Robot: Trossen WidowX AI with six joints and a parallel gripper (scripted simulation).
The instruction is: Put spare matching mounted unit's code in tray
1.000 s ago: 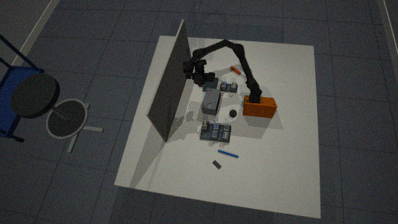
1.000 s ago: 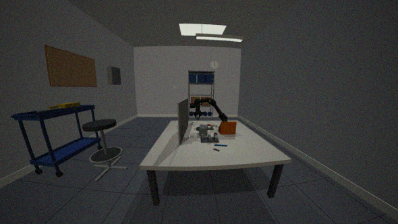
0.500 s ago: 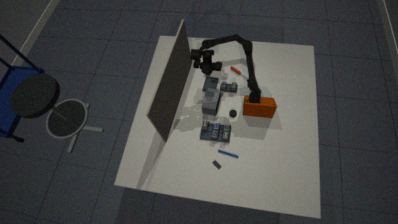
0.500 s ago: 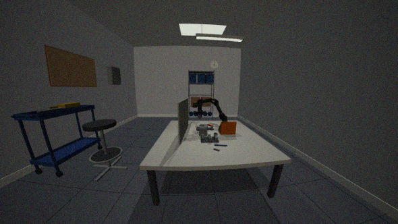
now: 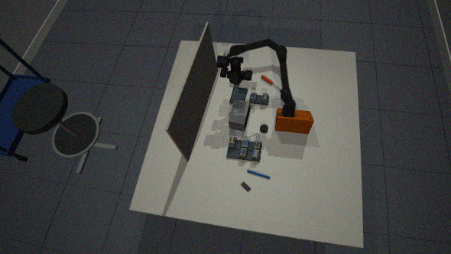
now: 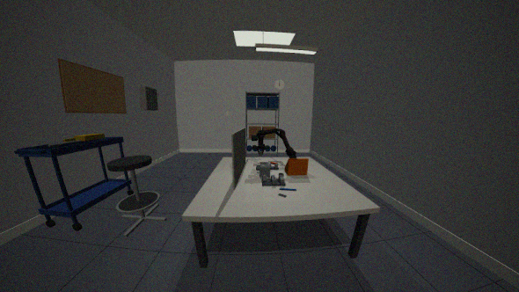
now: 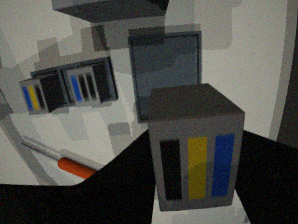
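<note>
The dark flat tray lies 160 mm below my gripper tip. From my gripper tip the other things lie so: tall dark panel (230 mm ahead, 130 mm to the left, 60 mm above); then mounted unit (180 mm to the left, 110 mm below, 10 mm behind); then grey spare block (20 mm above).
</note>
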